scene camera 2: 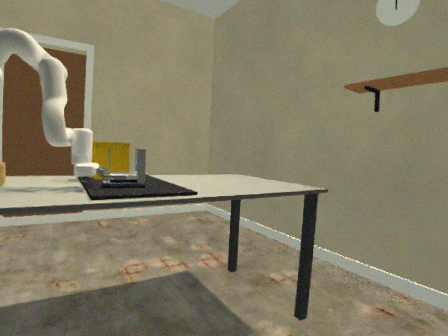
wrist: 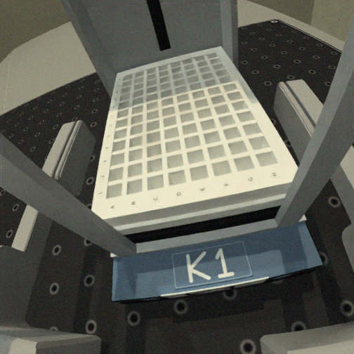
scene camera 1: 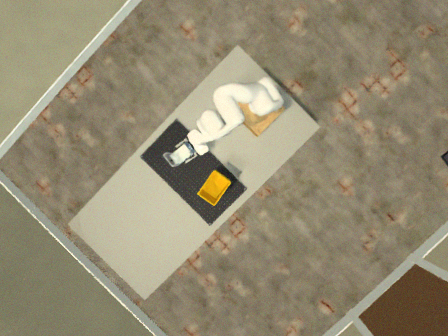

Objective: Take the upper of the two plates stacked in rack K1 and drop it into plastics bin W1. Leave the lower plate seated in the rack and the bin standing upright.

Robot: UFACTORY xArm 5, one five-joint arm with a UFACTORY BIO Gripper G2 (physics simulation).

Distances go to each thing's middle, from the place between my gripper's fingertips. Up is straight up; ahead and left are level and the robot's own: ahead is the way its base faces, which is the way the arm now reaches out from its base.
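Labels:
From my hand: black plate (wrist: 262, 214), 10 mm below; rack K1 (wrist: 283, 250), 10 mm behind, 30 mm below; yellow plastics bin W1 (scene camera 2: 119, 160), 50 mm above, 60 mm behind, 310 mm to the left. Hand right at the white well plate (wrist: 186, 140).

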